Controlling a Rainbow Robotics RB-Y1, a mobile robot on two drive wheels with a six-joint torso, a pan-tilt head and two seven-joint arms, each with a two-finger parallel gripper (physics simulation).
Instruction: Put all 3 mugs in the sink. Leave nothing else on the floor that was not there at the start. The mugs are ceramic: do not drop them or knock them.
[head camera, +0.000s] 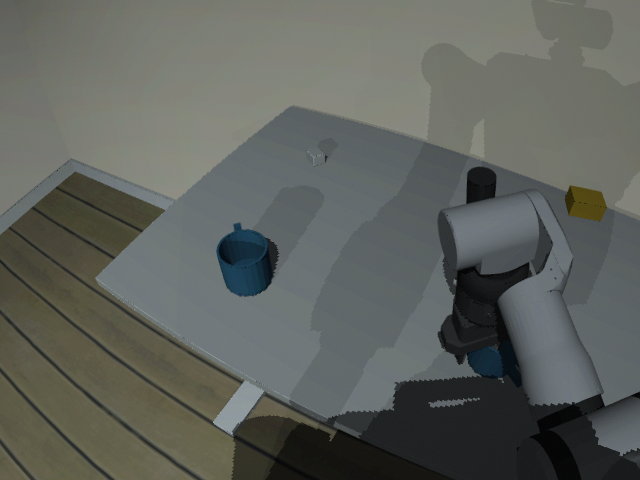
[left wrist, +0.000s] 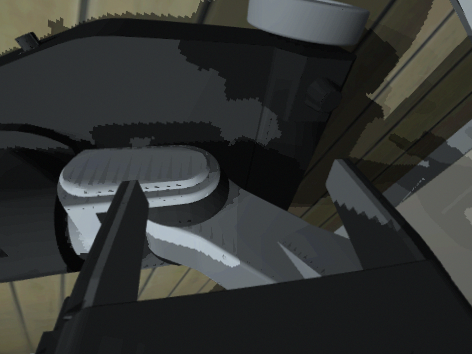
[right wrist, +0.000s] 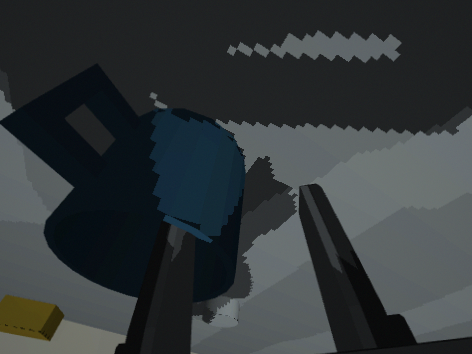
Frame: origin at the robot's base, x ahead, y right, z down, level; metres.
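Seen in the pictures: left gripper, between the fingertips: (left wrist: 239, 181); right gripper, between the fingertips: (head camera: 477, 352) (right wrist: 243, 208).
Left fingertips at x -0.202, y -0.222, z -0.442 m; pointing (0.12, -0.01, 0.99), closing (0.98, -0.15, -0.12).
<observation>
Offsets run from my left fingertips to a thing's top centre. Level surfaces: height alone.
A blue mug {dz -0.358, dx +0.600, dy -0.017 m} (head camera: 244, 268) stands upright on the grey table {dz -0.278 m} (head camera: 191, 304), at the left in the head view. A second blue mug {dz -0.358, dx +0.431, dy +0.436 m} (head camera: 486, 363) (right wrist: 200, 170) is under my right arm and partly hidden in the head view; its handle points up-left in the right wrist view. My right gripper (head camera: 478, 356) (right wrist: 243, 208) is half open with nothing gripped. One finger overlaps the second mug's rim in the picture; whether it touches is unclear. The other finger is apart, to its right. My left gripper (left wrist: 239, 181) is open and empty. The third mug and the sink do not show.
A small white cube {dz -0.307, dx +0.957, dy +0.067 m} (head camera: 315, 156) and a yellow block {dz -0.323, dx +0.848, dy +0.731 m} (head camera: 585, 203) (right wrist: 30, 317) lie on the table toward the wall. A white cylinder {dz -0.302, dx +0.698, dy +0.383 m} (right wrist: 225, 312) stands beyond the second mug. Wooden floor {dz +0.442 m} (head camera: 103, 356) lies beyond the table's left edge. Part of my robot's body is near the left fingers.
</observation>
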